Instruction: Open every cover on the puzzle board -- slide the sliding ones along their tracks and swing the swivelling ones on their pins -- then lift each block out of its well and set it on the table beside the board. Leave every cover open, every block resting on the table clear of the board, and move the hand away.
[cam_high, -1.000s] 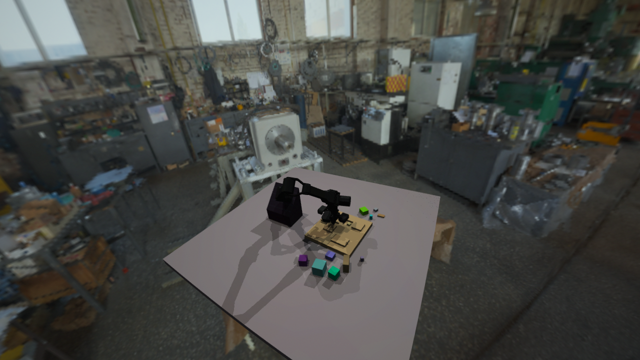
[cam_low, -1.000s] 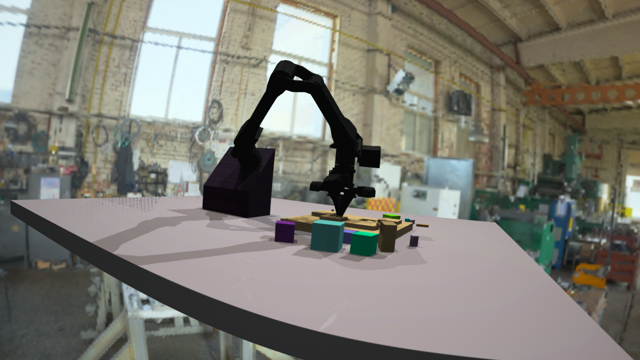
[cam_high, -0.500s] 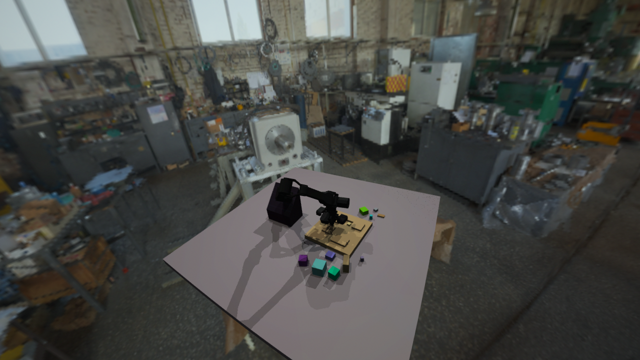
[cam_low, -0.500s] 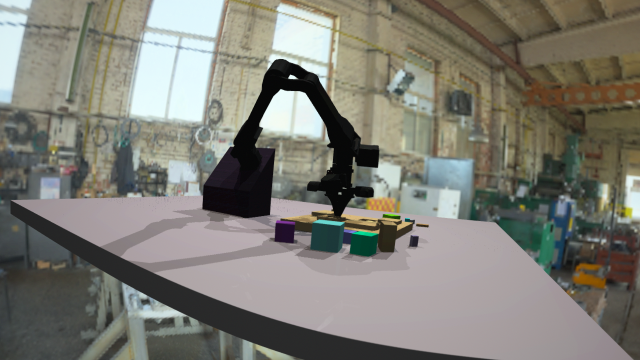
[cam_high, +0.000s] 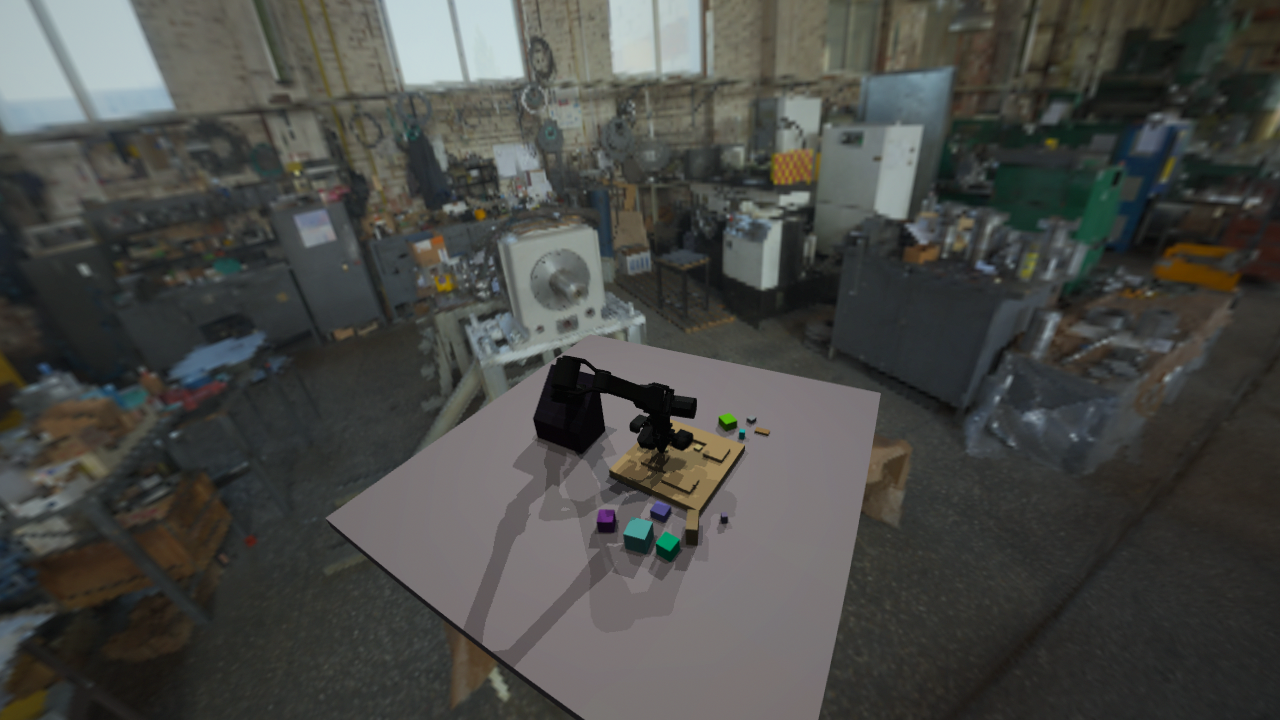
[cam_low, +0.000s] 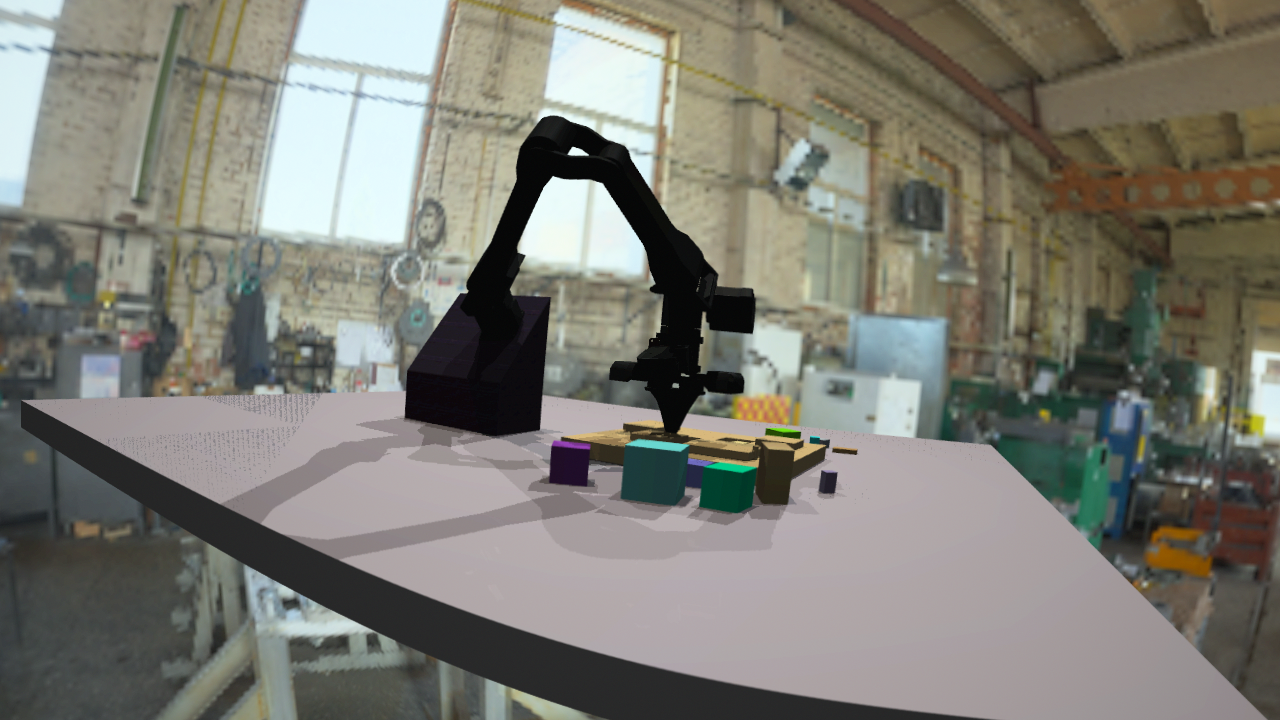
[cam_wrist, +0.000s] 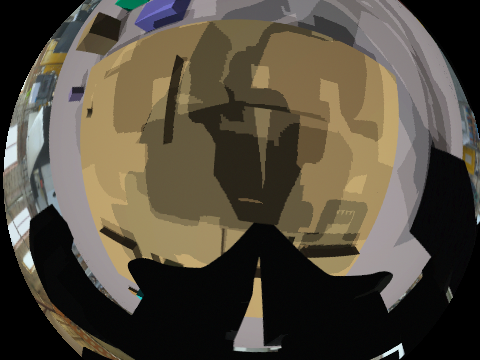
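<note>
Right now my gripper tip is 5 cm short of the tan puzzle board. Round my gripper tip: lime block (22 cm to the left, 15 cm ahead, 1 cm below); then small teal block (20 cm ahead, 17 cm to the left, 1 cm below); then violet block (20 cm to the right, 7 cm ahead, 1 cm below).
</note>
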